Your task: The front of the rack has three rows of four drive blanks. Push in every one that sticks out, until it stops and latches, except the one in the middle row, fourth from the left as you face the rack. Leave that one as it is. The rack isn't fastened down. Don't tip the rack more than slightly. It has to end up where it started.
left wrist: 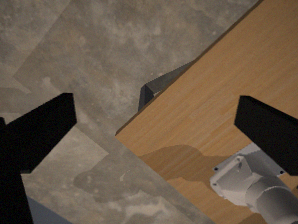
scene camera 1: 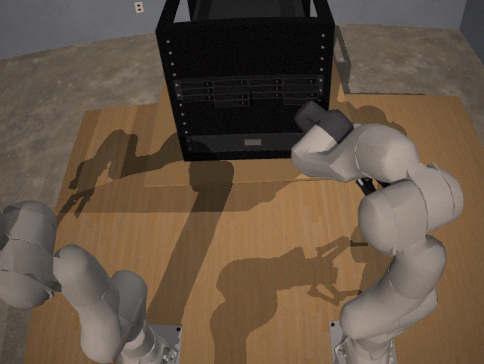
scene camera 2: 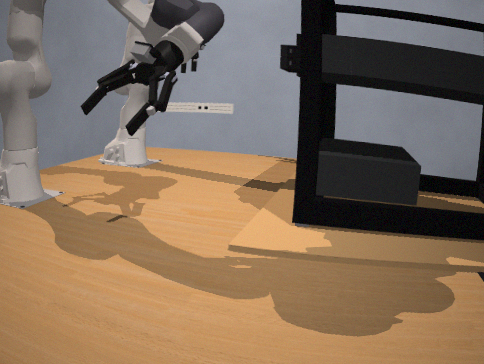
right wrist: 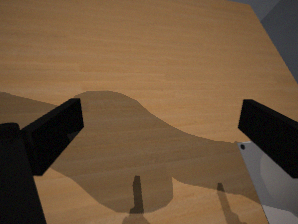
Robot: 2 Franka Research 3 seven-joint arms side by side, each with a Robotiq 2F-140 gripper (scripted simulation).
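Note:
Scene camera 2 gives me my right gripper (scene camera 2: pixel 104 120), along with a black rack (scene camera 2: pixel 346 171) and a wooden board (scene camera 2: pixel 271 232). In scene camera 1 I see the black rack (scene camera 1: pixel 264 45) again, and the wooden board (scene camera 1: pixel 166 167) too. The left wrist view shows me my left gripper (left wrist: pixel 156 109), and the black rack is out of frame in the left wrist view. My right gripper (right wrist: pixel 161 113) is there in the right wrist view; the black rack is out of frame in the right wrist view.

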